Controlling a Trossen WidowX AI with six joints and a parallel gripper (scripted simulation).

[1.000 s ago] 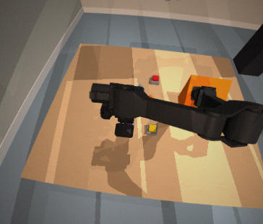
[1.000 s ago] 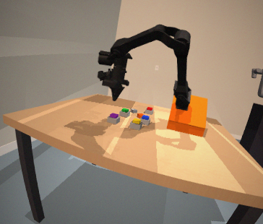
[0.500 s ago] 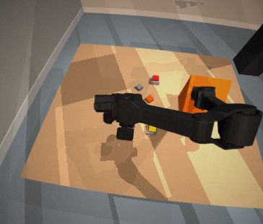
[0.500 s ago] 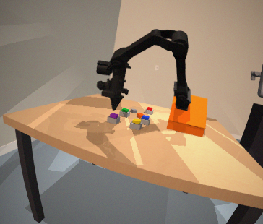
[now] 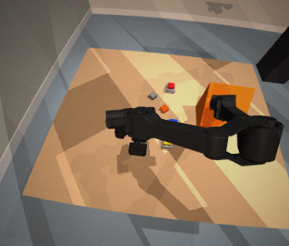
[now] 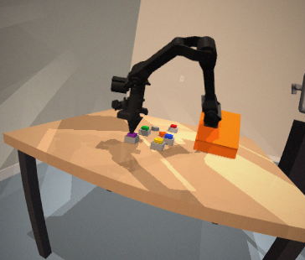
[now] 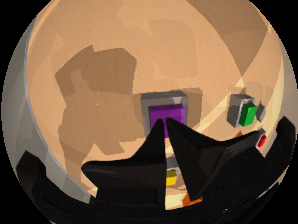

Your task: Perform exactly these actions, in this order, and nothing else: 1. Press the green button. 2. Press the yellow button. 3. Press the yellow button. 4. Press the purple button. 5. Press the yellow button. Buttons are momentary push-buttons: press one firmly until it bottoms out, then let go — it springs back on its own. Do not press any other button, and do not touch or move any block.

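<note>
Now: gripper tip 1 cm above the purple button. From my gripper tip the other things lie so: yellow button 12 cm behind; blue button 14 cm behind, 9 cm to the right; green button 14 cm to the right, 1 cm behind.
</note>
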